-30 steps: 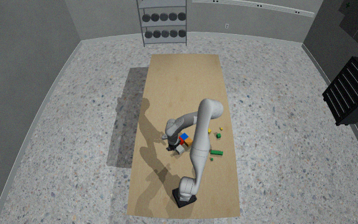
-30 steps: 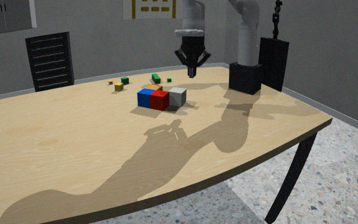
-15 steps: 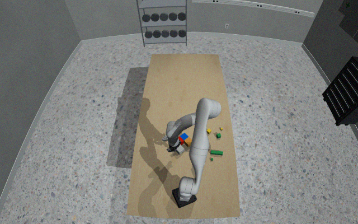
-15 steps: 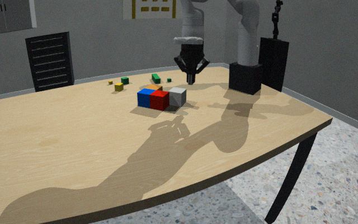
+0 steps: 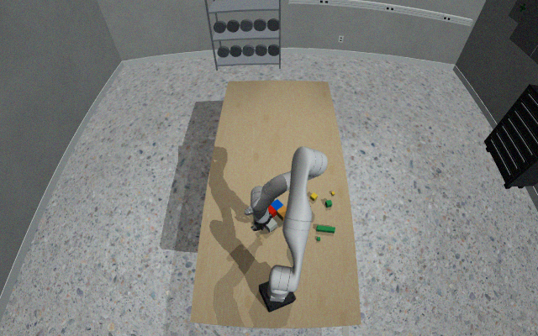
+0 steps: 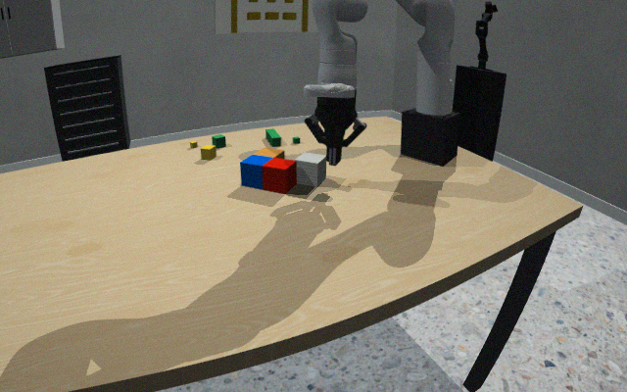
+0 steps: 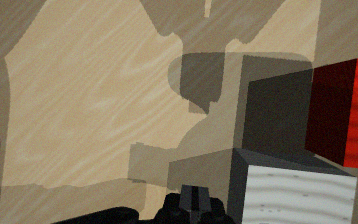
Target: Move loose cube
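The white cube is 4 cm below my hand, 4 cm ahead of it and 3 cm to the right of it. Round my hand: blue cube 15 cm ahead, 6 cm to the right, 4 cm below; then long green block 34 cm to the right, 5 cm below, 4 cm ahead; then red cube 11 cm ahead, 4 cm below, 2 cm to the right.
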